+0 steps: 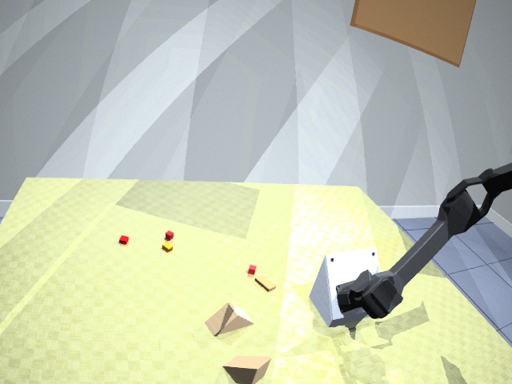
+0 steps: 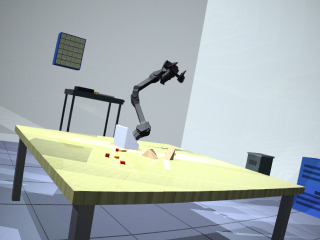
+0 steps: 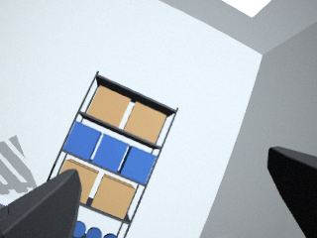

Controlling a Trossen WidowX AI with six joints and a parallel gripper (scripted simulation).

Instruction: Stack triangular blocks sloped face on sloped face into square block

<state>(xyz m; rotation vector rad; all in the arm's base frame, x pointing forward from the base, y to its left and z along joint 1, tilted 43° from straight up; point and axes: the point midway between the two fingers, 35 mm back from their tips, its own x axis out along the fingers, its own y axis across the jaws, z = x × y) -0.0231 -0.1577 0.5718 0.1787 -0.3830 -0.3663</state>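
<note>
Right now the tan triangular block is 21 cm ahead of my gripper tip, 32 cm to the right of it and 58 cm below it. The rest, counted from my gripper tip: small orange cube: 28 cm ahead, 59 cm to the right, 60 cm below; then flat tan piece: 9 cm ahead, 42 cm to the right, 60 cm below.
</note>
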